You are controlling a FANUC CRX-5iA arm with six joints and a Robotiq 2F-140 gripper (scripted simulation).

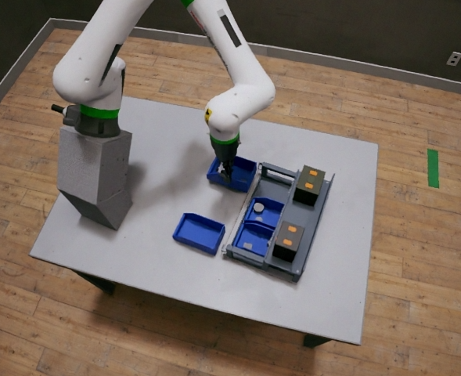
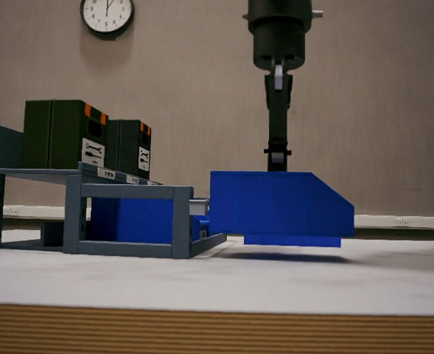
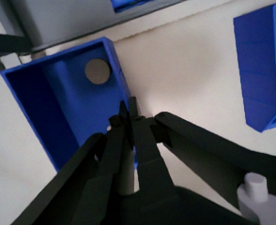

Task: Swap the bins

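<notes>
Right now the grey shelf is 22 cm ahead of my hand, 6 cm to the right of it and 4 cm below it.
</notes>
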